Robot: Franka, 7 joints.
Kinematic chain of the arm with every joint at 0, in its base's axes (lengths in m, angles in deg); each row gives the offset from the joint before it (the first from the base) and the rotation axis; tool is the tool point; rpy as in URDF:
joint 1: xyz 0 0 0.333 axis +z
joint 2: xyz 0 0 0 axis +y
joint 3: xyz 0 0 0.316 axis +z
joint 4: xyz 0.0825 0 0 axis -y
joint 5: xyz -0.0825 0 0.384 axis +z
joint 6: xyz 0 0 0 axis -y
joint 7: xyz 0.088 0 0 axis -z
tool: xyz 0 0 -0.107 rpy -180 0 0
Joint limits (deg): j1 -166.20..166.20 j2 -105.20..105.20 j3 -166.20..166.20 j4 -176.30..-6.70 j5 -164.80..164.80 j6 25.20..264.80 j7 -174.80..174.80
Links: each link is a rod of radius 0.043 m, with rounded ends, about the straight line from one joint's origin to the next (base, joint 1, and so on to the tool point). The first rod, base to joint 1, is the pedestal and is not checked.
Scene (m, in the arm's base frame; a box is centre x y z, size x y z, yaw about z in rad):
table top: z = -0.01
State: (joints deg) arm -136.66 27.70 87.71 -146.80 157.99 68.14 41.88
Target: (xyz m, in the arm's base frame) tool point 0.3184 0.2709 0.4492
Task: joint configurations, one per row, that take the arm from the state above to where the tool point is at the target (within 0.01 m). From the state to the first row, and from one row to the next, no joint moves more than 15 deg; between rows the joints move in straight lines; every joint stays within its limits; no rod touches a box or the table.
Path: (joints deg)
1: -123.15 25.46 101.41 -150.11 154.13 68.27 41.88
2: -109.65 23.21 115.11 -153.42 150.28 68.40 41.88
3: -96.14 20.97 128.81 -156.73 146.42 68.54 41.88

